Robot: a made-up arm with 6 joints. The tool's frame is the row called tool.
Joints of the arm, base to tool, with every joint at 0 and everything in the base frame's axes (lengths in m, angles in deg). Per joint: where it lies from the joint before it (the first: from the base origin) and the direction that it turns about. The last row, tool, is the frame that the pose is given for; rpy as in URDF.
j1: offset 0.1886 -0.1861 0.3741 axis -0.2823 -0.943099 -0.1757
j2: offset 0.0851 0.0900 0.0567 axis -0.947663 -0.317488 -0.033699
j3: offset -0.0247 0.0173 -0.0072 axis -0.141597 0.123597 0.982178
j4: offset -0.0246 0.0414 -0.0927 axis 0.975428 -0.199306 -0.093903
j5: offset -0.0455 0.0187 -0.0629 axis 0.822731 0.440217 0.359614
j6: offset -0.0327 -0.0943 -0.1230 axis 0 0 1
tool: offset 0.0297 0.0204 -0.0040 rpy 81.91 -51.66 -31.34
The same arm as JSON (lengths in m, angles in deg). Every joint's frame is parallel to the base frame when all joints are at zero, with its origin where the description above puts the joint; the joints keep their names.
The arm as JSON. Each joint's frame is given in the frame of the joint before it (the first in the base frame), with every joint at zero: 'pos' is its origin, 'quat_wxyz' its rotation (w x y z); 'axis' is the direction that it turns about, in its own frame. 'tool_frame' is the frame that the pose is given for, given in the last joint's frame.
{
  "length_unit": "m",
  "angle_unit": "deg",
  "joints": [
    {
      "joint": "j1",
      "pos": [
        0.1886,
        -0.1861,
        0.3741
      ],
      "quat_wxyz": [
        1.0,
        0.0,
        0.0,
        0.0
      ],
      "axis": [
        -0.2823,
        -0.943099,
        -0.1757
      ]
    },
    {
      "joint": "j2",
      "pos": [
        0.0851,
        0.09,
        0.0567
      ],
      "quat_wxyz": [
        1.0,
        0.0,
        0.0,
        0.0
      ],
      "axis": [
        -0.947663,
        -0.317488,
        -0.033699
      ]
    },
    {
      "joint": "j3",
      "pos": [
        -0.0247,
        0.0173,
        -0.0072
      ],
      "quat_wxyz": [
        1.0,
        0.0,
        0.0,
        0.0
      ],
      "axis": [
        -0.141597,
        0.123597,
        0.982178
      ]
    },
    {
      "joint": "j4",
      "pos": [
        -0.0246,
        0.0414,
        -0.0927
      ],
      "quat_wxyz": [
        1.0,
        0.0,
        0.0,
        0.0
      ],
      "axis": [
        0.975428,
        -0.199306,
        -0.093903
      ]
    },
    {
      "joint": "j5",
      "pos": [
        -0.0455,
        0.0187,
        -0.0629
      ],
      "quat_wxyz": [
        1.0,
        0.0,
        0.0,
        0.0
      ],
      "axis": [
        0.822731,
        0.440217,
        0.359614
      ]
    },
    {
      "joint": "j6",
      "pos": [
        -0.0327,
        -0.0943,
        -0.123
      ],
      "quat_wxyz": [
        1.0,
        0.0,
        0.0,
        0.0
      ],
      "axis": "+z"
    }
  ],
  "tool_frame": {
    "pos": [
      0.0297,
      0.0204,
      -0.004
    ],
    "quat_wxyz": [
      0.731642,
      0.479175,
      -0.476175,
      0.09137
    ]
  }
}

